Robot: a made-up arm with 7 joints.
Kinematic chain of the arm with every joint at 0, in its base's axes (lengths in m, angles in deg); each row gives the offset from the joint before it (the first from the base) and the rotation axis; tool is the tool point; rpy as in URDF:
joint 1: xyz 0 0 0.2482 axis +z
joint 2: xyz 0 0 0 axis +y
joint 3: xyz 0 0 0.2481 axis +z
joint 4: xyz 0.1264 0 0 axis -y
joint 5: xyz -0.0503 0 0.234 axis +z
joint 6: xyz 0 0 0 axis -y
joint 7: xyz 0.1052 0 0 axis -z
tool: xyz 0 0 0 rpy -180 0 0
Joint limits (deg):
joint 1: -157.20..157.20
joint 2: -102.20..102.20
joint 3: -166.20..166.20
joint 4: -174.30..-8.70
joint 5: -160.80..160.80
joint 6: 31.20..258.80
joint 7: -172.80..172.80
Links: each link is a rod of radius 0.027 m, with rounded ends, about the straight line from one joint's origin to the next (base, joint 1, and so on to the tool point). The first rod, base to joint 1, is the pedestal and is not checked.
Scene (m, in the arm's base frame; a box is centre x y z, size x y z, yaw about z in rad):
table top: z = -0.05
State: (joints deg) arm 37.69 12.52 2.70 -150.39 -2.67 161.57 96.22
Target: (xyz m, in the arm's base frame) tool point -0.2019 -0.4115 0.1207
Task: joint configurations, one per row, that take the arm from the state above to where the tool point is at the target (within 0.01 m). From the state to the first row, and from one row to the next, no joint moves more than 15 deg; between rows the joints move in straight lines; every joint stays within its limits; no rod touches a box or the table.
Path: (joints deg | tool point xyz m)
1: 22.80 18.71 -4.95 -147.16 -1.41 159.15 96.22 | 0.3889 0.1288 0.2161
2: 7.91 24.90 -12.60 -143.94 -0.16 156.72 96.22 | 0.4161 -0.0316 0.1822
3: -6.99 31.10 -20.25 -140.71 1.10 154.30 96.22 | 0.3766 -0.1929 0.1528
4: -21.88 37.29 -27.90 -137.48 2.36 151.88 96.22 | 0.2762 -0.3281 0.1305
5: -36.77 43.48 -35.55 -134.25 3.61 149.45 96.22 | 0.1308 -0.4160 0.1171
6: -51.66 49.67 -43.20 -131.03 4.87 147.03 96.22 | -0.0368 -0.4443 0.1137
7: -66.56 55.86 -50.85 -127.80 6.13 144.61 96.22 | -0.2019 -0.4115 0.1207

